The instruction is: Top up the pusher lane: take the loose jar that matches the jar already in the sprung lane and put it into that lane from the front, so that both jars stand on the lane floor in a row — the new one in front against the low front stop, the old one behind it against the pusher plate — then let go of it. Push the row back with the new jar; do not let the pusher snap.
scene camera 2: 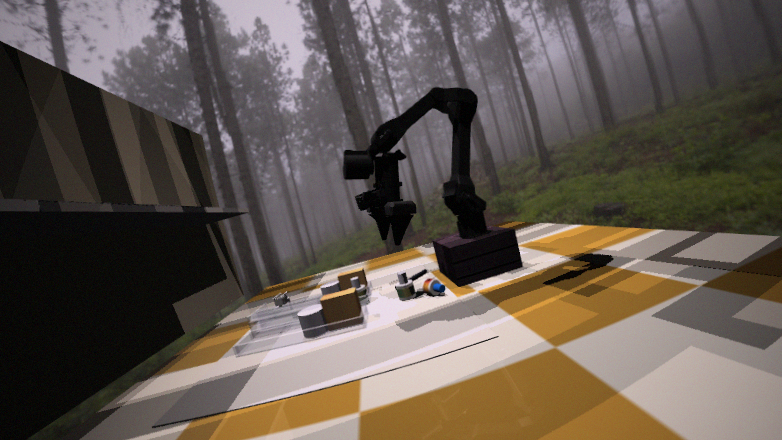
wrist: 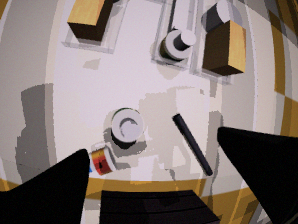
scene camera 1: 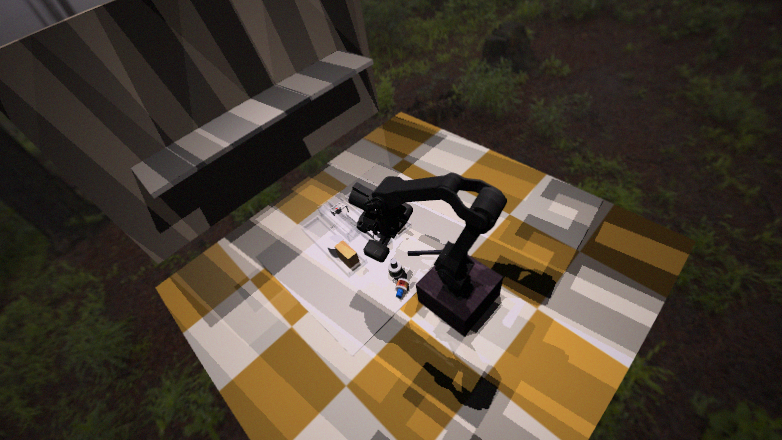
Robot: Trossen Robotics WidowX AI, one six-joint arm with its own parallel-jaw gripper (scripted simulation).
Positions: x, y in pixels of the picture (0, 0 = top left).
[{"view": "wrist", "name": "my gripper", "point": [155, 145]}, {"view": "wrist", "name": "pale-lidded jar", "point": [178, 45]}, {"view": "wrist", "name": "pale-lidded jar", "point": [127, 125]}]
